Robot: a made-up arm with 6 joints. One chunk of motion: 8 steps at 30 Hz.
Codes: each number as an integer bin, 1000 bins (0 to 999) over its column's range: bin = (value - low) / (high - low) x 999, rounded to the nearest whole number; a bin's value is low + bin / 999 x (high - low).
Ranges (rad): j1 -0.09..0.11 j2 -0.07..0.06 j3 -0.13..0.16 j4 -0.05..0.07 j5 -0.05..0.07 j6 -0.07..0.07
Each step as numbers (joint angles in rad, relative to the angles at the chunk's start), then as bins.
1 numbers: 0.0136 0.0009 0.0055 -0.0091 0.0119 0.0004
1 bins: 517 545 467 340 515 502
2 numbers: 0.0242 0.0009 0.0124 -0.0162 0.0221 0.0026
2 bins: 570 545 491 281 600 518
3 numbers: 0.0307 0.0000 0.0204 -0.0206 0.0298 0.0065
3 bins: 603 538 518 245 664 546
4 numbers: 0.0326 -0.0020 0.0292 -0.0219 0.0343 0.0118
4 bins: 612 523 548 234 702 584
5 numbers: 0.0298 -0.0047 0.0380 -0.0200 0.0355 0.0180
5 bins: 598 502 579 250 712 628
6 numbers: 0.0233 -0.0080 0.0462 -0.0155 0.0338 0.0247
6 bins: 566 476 607 287 698 676
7 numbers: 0.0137 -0.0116 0.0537 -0.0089 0.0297 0.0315
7 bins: 518 449 633 342 664 724
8 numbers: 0.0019 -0.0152 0.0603 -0.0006 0.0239 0.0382
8 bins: 459 421 656 411 615 772
